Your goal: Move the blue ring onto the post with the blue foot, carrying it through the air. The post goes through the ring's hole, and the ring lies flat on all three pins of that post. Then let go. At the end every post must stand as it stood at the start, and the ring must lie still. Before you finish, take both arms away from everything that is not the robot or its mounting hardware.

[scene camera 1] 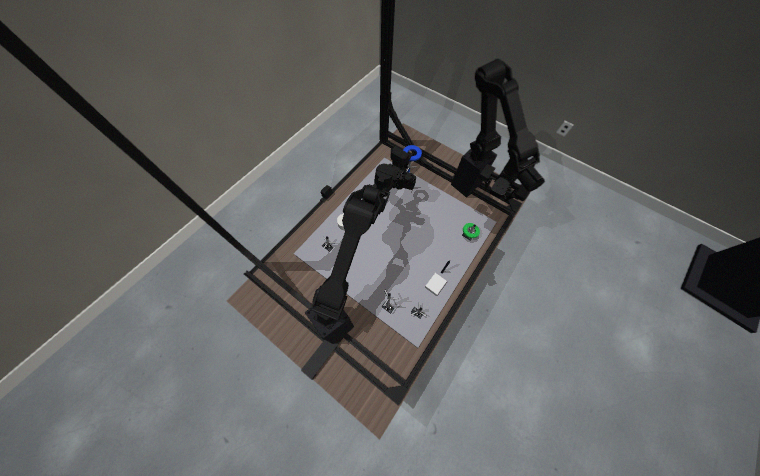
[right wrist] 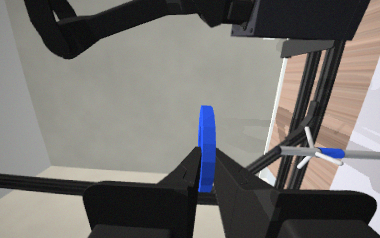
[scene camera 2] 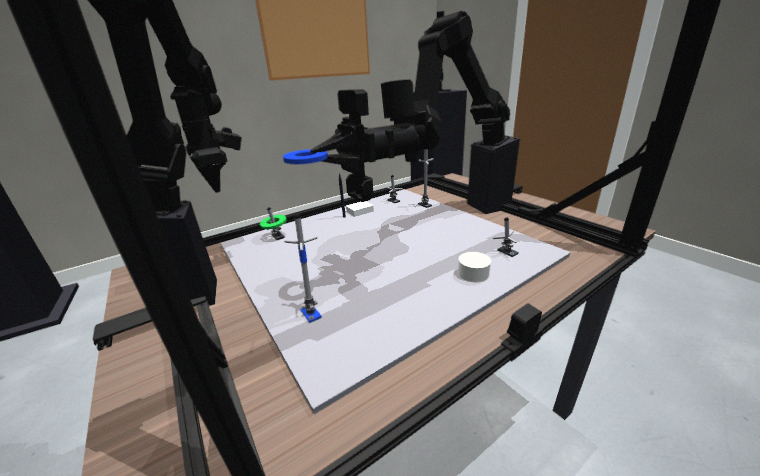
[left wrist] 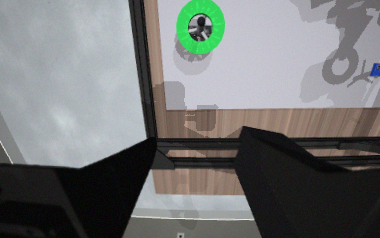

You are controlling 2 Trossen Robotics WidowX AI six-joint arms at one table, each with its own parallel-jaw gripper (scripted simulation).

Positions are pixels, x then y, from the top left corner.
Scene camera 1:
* my left gripper: 495, 194
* my right gripper: 410, 155
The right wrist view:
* my right gripper: 205, 152
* blue ring: 207, 133
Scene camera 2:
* my left gripper: 214, 188
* my right gripper: 311, 155
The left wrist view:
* my left gripper: 204, 142
